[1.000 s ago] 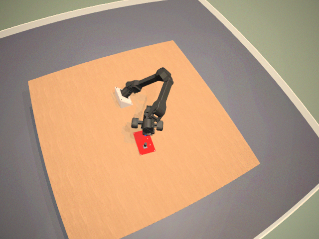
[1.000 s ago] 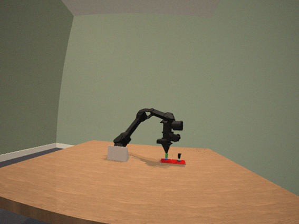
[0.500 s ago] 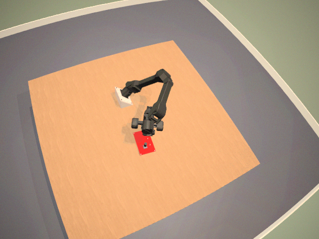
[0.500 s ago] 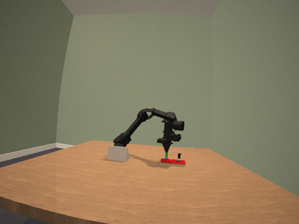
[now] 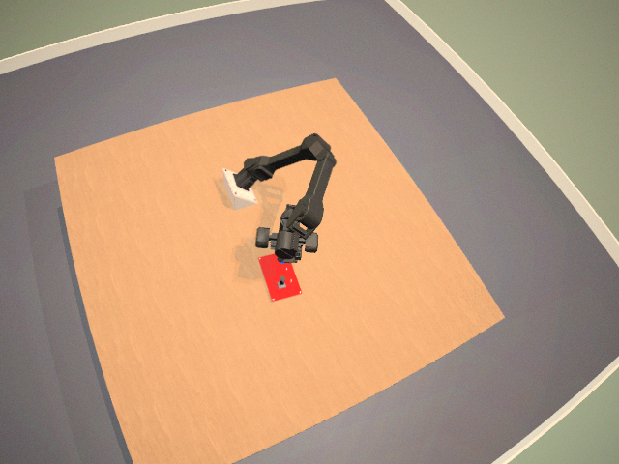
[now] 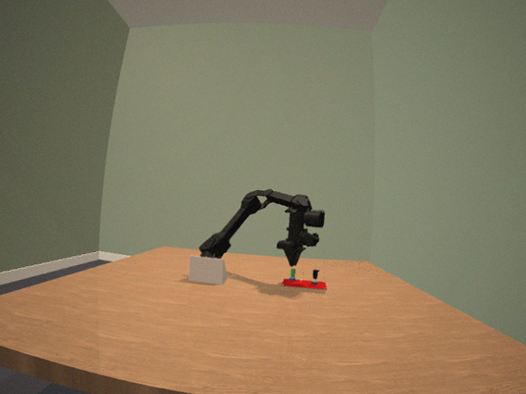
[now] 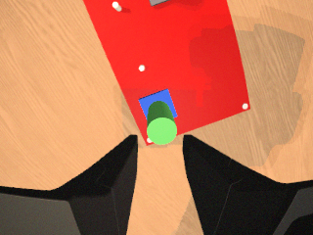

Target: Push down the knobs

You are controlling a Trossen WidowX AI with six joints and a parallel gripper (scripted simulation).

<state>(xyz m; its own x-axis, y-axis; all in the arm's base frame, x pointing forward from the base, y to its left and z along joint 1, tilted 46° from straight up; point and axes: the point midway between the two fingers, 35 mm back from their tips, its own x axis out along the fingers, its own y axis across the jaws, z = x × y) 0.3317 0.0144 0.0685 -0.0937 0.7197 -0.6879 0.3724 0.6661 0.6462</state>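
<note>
Right now my gripper tip is 30 mm above the green knob. From my gripper tip the other things lie so: black knob 90 mm ahead, 40 mm to the right, 20 mm below.
</note>
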